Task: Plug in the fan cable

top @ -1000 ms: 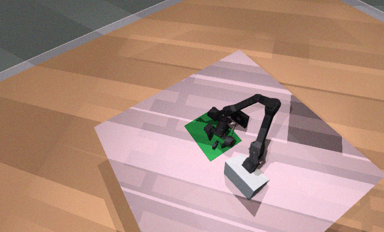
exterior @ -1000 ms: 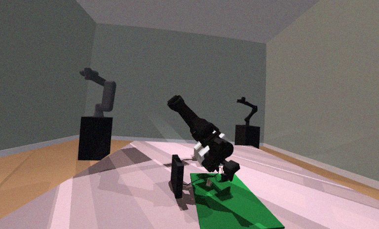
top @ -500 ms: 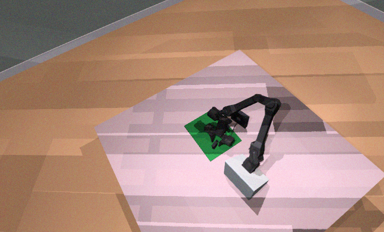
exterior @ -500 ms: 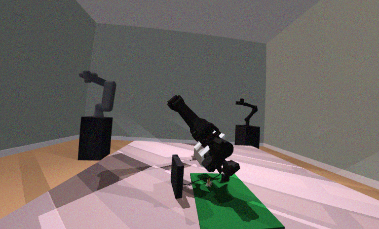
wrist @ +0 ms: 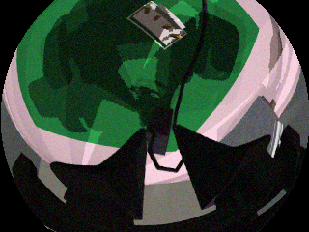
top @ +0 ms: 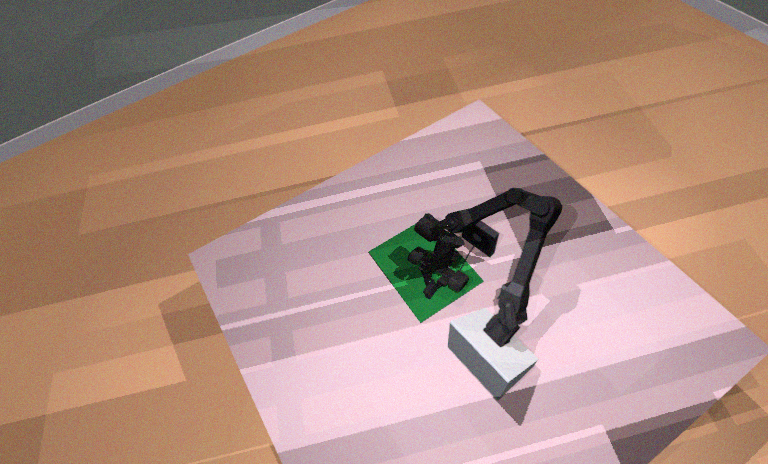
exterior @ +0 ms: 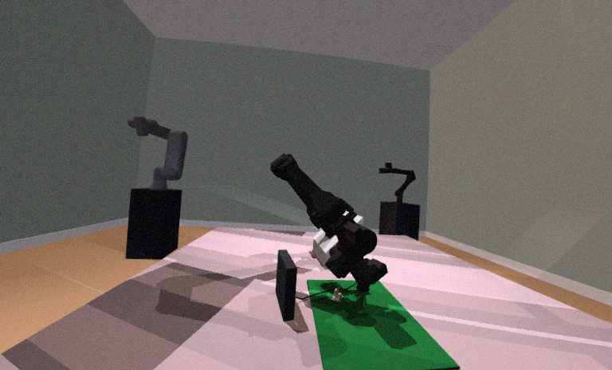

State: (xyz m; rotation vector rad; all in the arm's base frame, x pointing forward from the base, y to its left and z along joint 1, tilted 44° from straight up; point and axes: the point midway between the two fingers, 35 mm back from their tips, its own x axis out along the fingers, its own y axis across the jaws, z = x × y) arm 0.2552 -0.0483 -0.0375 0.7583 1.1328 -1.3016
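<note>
The four-pin header is 2 cm ahead of my gripper tip, 8 cm to the right of it and 3 cm below it. Round my gripper tip: green board (8 cm ahead, 4 cm to the right, 4 cm below); then black plug (1 cm to the left); then black fan (2 cm ahead, 22 cm to the right, 3 cm above).
</note>
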